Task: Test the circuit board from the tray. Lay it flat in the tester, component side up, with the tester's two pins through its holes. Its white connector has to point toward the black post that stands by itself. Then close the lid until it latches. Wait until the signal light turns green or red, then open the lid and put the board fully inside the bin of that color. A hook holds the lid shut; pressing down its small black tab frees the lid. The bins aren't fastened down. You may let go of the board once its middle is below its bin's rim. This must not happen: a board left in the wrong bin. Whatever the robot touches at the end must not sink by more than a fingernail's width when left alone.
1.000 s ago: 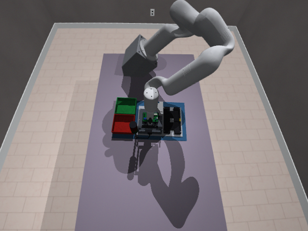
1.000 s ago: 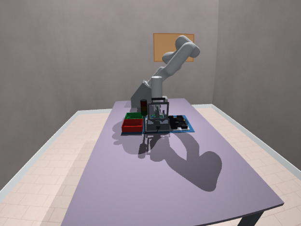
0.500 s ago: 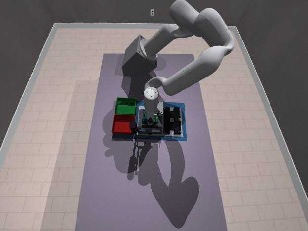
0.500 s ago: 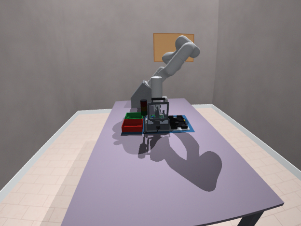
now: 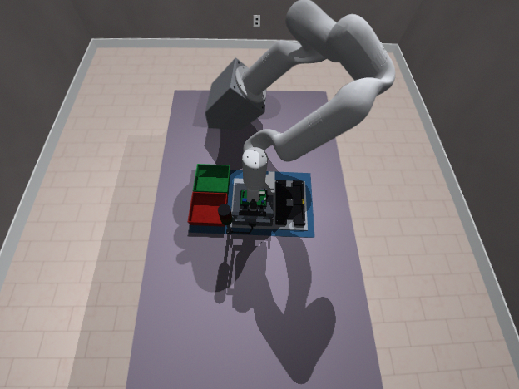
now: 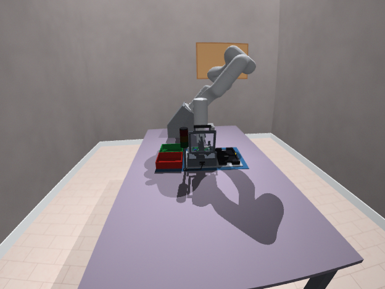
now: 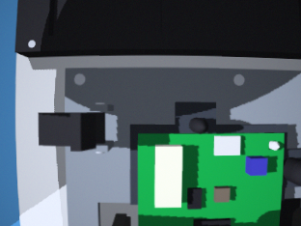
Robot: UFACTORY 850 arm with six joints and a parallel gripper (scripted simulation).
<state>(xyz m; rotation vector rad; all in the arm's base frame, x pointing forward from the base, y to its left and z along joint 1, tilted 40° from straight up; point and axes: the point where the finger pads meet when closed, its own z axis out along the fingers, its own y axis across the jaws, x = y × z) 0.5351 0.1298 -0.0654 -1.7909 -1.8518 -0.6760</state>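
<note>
The green circuit board is right at my hand. Also, from my hand: clear lid 12 cm ahead, 10 cm above; then red bin 5 cm ahead, 20 cm to the right, 6 cm below; then tester nest 1 cm to the left, 1 cm below.
</note>
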